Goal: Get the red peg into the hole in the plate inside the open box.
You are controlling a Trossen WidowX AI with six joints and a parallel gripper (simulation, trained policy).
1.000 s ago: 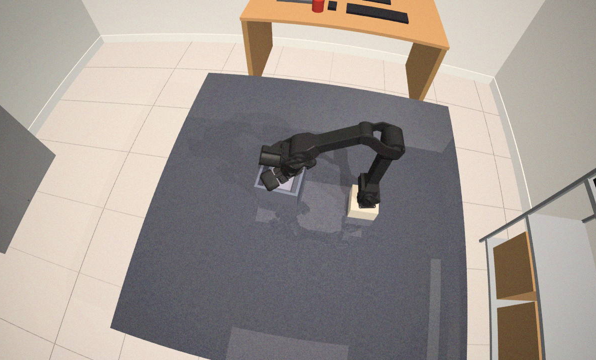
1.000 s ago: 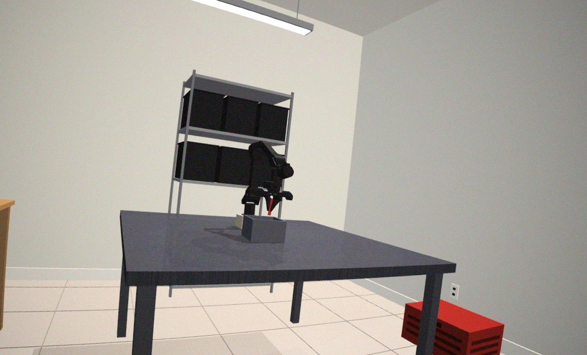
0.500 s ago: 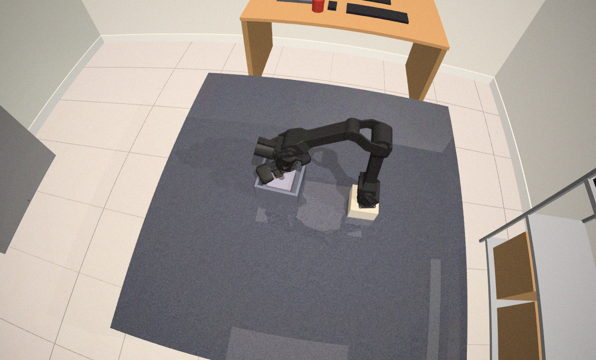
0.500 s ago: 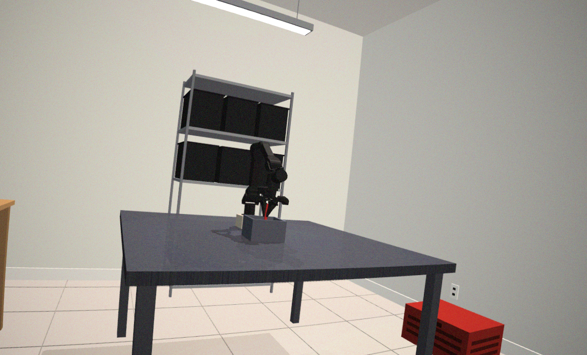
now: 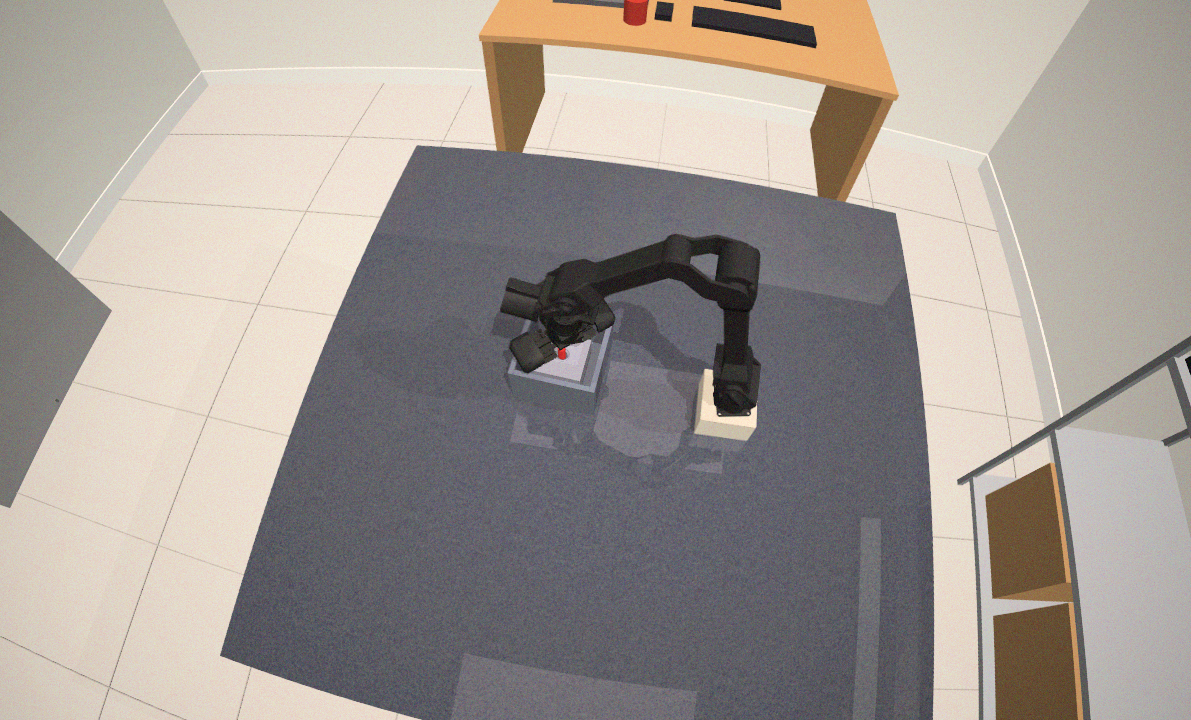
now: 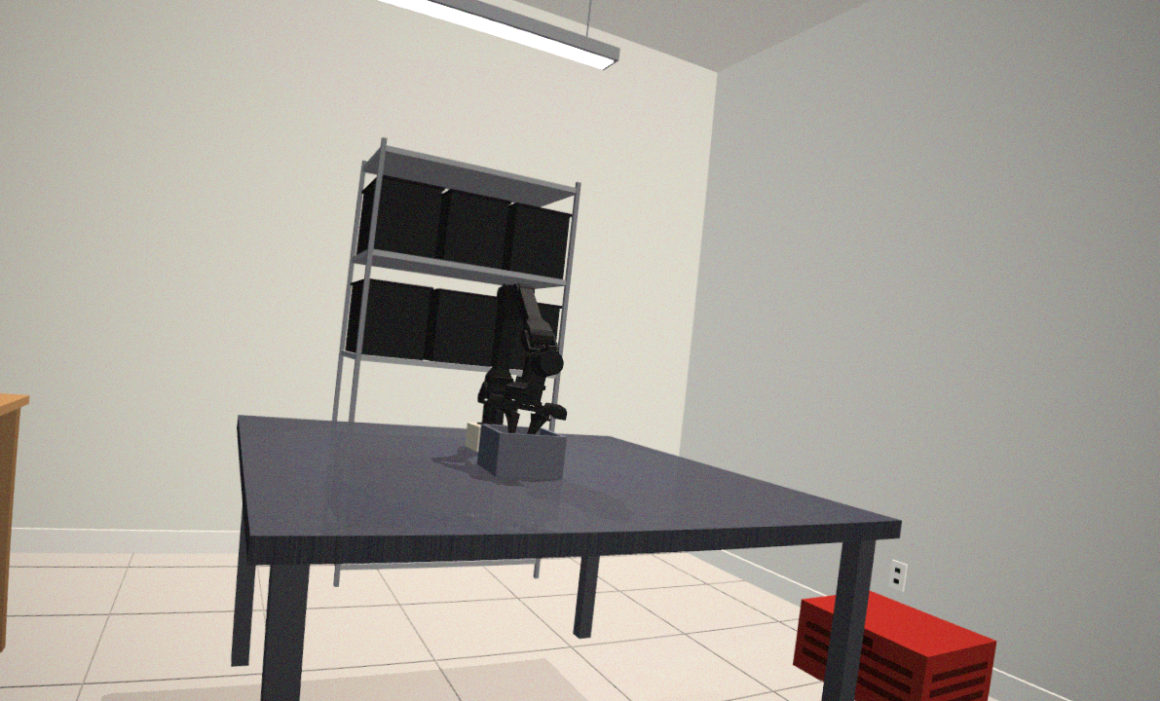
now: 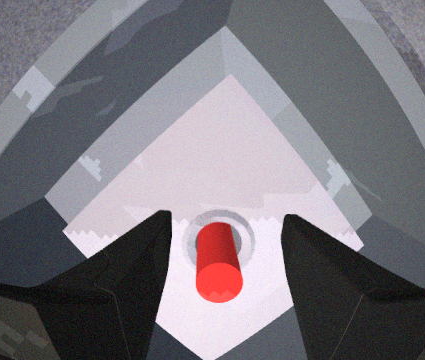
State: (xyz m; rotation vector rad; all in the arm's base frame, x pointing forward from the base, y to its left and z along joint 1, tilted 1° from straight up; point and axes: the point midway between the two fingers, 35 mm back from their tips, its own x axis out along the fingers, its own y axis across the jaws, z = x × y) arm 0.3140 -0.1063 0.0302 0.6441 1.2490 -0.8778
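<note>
My gripper tip is 20 mm above the red peg and 10 mm to the right of it. Round my gripper tip: grey box: 40 mm below, 10 mm to the left; then pale plate: 20 mm below, 10 mm to the left.
</note>
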